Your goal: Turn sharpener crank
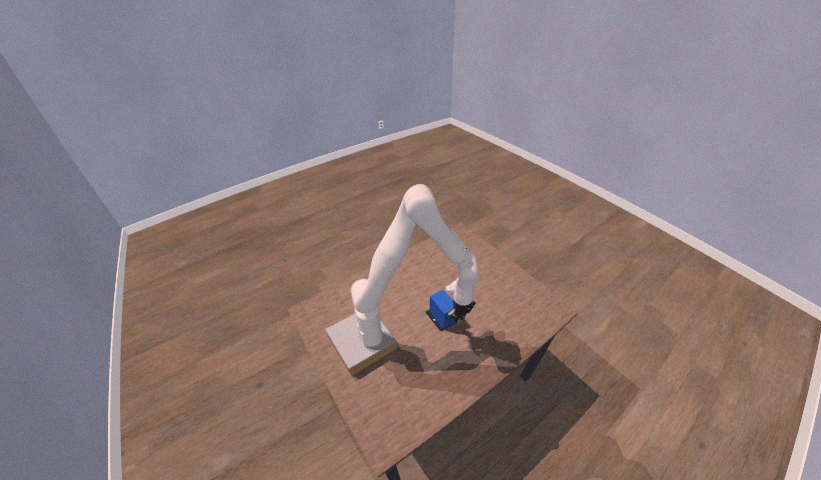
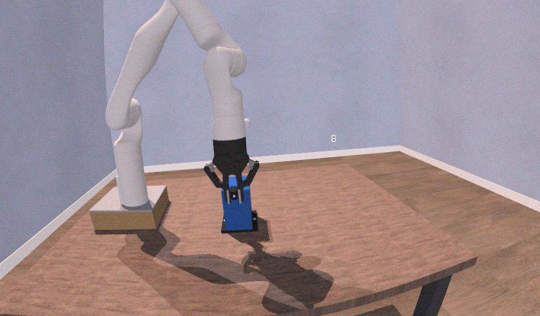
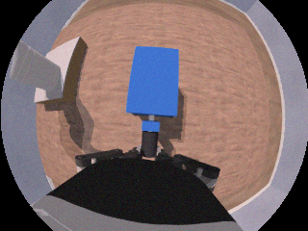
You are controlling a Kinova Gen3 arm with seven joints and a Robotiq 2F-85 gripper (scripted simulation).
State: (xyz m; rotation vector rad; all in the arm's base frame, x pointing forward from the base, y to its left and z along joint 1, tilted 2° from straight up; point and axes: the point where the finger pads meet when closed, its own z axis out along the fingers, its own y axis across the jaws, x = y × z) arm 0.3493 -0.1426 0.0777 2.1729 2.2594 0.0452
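Right now the crank knob is 2 cm to the left of my hand. The rest, counted from my hand: crank 2 cm to the left, 1 cm below.
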